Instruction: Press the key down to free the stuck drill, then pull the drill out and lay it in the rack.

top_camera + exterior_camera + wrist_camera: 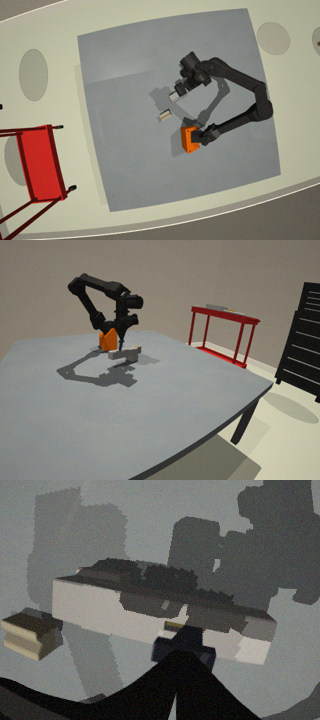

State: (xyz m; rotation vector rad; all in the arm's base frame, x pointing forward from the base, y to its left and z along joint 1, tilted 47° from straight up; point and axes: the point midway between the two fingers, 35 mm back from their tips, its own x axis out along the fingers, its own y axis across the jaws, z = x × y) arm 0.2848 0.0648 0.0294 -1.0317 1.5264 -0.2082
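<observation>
The dark key is 30 mm below my gripper tip. Also, from my gripper tip: light grey block (20 mm behind, 20 mm to the left, 80 mm below); then beige rack (160 mm behind, 130 mm to the left, 110 mm below); then drill (30 mm behind, 40 mm to the left, 70 mm below).
</observation>
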